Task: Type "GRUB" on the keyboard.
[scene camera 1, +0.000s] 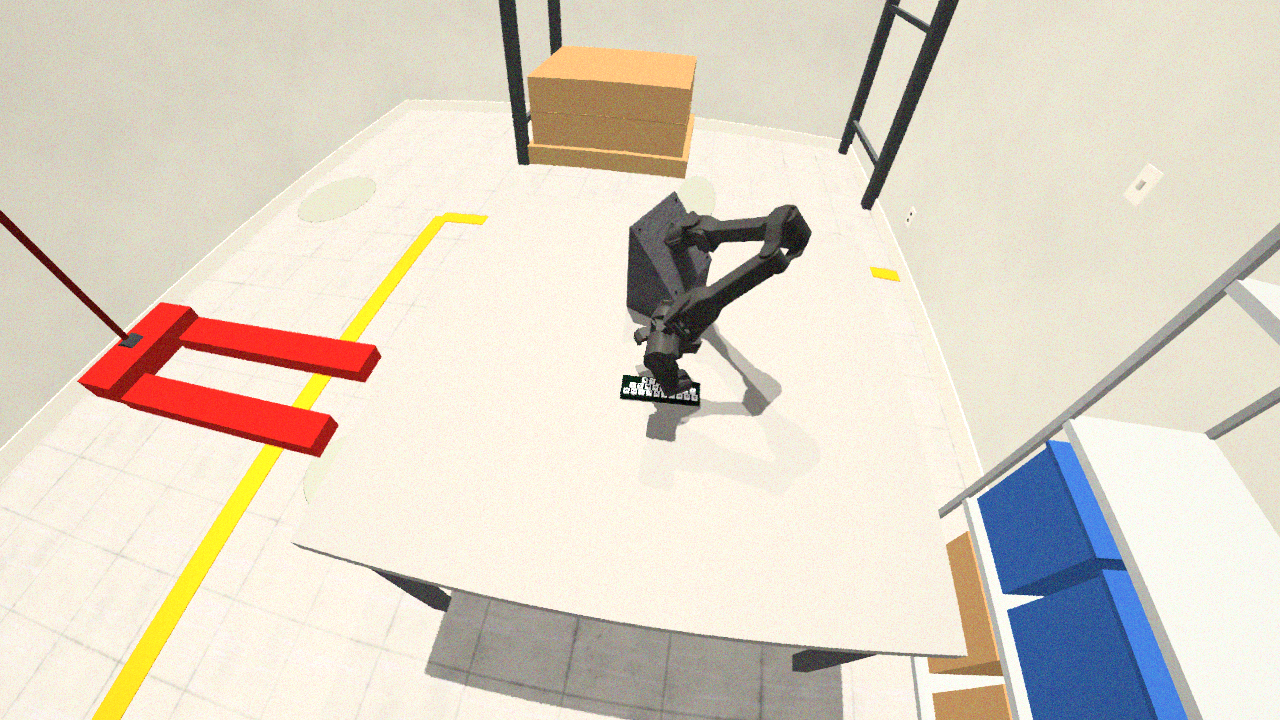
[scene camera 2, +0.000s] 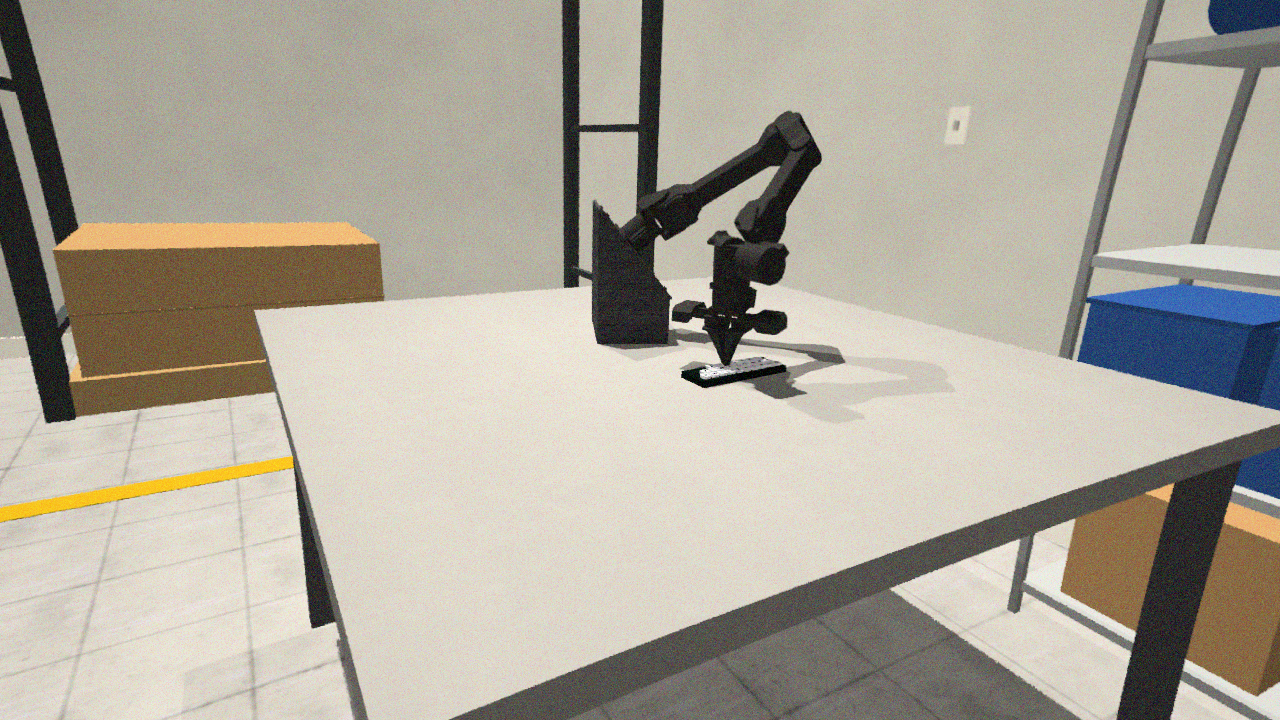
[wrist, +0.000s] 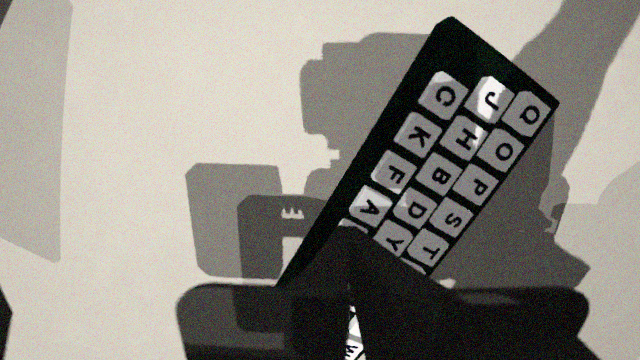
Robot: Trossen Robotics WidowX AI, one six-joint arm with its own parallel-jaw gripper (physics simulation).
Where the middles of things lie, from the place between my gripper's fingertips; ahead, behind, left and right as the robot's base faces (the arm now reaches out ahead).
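Scene:
I look at the black keyboard (scene camera 2: 693,375) and find that my hand is 20 mm short of it and 10 mm to the right of it.

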